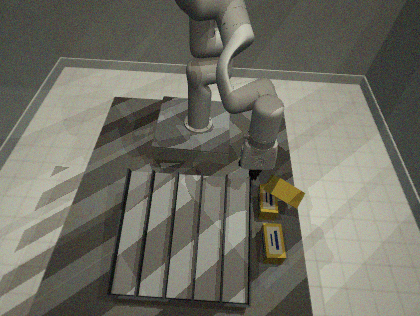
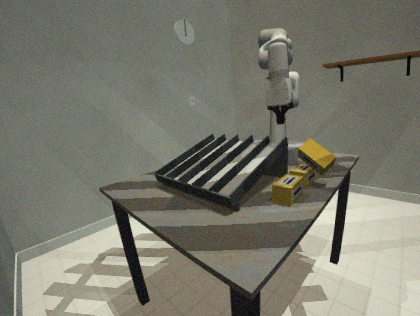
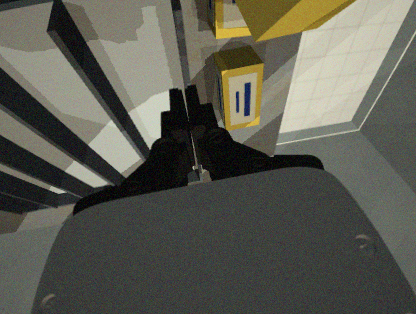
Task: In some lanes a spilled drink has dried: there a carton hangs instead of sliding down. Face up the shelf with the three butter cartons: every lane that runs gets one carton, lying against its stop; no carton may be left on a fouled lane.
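Frame: origin at the arm's base, x ahead, y left, z up, level; millimetres.
Seen in the pictures: gripper, fingertip midpoint: (image 1: 253, 176) (image 2: 280, 124) (image 3: 186, 106); arm's base, link origin: (image 1: 198, 123).
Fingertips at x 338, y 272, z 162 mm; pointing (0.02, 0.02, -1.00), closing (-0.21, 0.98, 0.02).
Pixels of each thing's middle, then the offset from my fingertips to it.
- butter carton, body centre: (image 3: 237, 90) (image 2: 288, 189) (image 1: 272, 243) dx +118, dy +116, dz -208 mm
- second carton, body centre: (image 1: 267, 201) (image 2: 303, 175) dx -43, dy +80, dz -208 mm
- third carton, body centre: (image 1: 283, 191) (image 2: 316, 156) dx -53, dy +125, dz -127 mm
My gripper (image 1: 255, 174) (image 2: 280, 120) (image 3: 186, 106) is shut and empty, above the shelf's raised back right corner. The sloping shelf (image 1: 180, 301) (image 2: 280, 155) (image 3: 90, 75) has several lanes between dark dividers; no carton shows in them. Dried spill cannot be told from shadow. Right of the shelf, one butter carton (image 1: 274, 243) (image 2: 287, 190) (image 3: 242, 95) lies flat, label up. A second carton (image 1: 268, 201) (image 2: 302, 172) (image 3: 232, 20) lies behind it, label up. The third carton (image 1: 285, 191) (image 2: 317, 155) (image 3: 295, 17) is tilted and partly overlaps the second; its underside contact is unclear.
The table's right edge runs close beside the cartons, with floor beyond. The arm's base block (image 1: 192, 137) stands behind the shelf. The shelf's raised right side panel stands between the lanes and the cartons. A wooden wall shelf (image 2: 375, 60) hangs on the back wall.
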